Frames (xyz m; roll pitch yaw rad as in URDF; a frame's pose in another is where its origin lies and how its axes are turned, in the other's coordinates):
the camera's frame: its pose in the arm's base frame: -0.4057 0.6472 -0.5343 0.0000 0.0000 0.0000
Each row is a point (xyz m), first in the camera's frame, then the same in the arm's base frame.
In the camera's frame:
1: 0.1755 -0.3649 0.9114
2: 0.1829 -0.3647 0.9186
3: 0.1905 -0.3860 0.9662
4: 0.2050 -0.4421 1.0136
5: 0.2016 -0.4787 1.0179
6: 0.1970 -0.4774 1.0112
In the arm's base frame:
1: -0.2302 0.2823 0.3771
2: -0.2228 0.2825 0.3843
3: -0.2152 0.2612 0.4319
4: -0.2007 0.2051 0.4793
5: -0.2041 0.1685 0.4836
6: -0.2087 0.1698 0.4769

